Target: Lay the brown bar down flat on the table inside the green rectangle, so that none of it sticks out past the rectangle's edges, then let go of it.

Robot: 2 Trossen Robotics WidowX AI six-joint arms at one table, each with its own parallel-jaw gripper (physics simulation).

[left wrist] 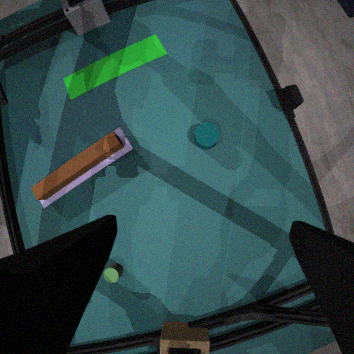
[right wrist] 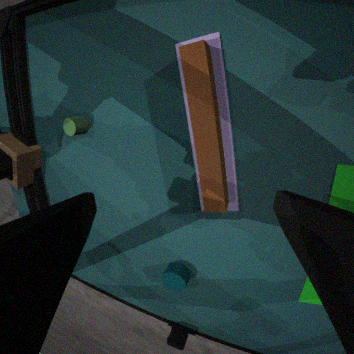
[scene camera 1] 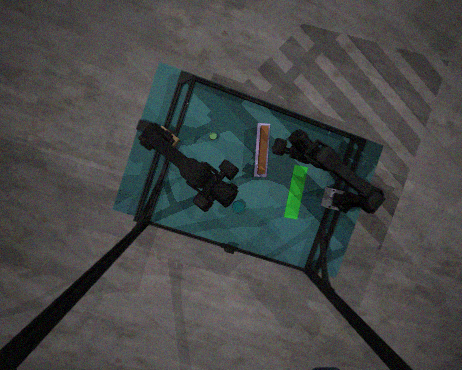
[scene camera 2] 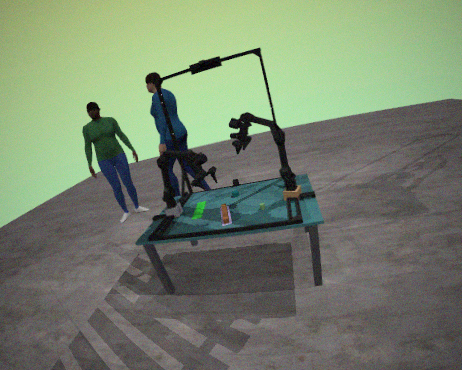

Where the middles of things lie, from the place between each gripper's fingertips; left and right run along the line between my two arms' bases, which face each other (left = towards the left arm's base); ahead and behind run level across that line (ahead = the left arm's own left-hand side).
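Green rectangle [scene camera 1: 299,173] 150 mm behind my right hand, 200 mm to the right of it and 220 mm below it. From the same right hand, the pale lilac rectangle [right wrist: 213,40] is 40 mm to the left and 220 mm below, and the brown bar [right wrist: 195,57] is 40 mm to the left and 200 mm below.
Counted from my left hand, the green rectangle is 40 cm to the right, 8 cm ahead and 35 cm below; the pale lilac rectangle is 16 cm to the right, 22 cm ahead and 35 cm below. My left gripper is 34 cm above the brown bar, 22 cm short of it and 16 cm to the left of it.
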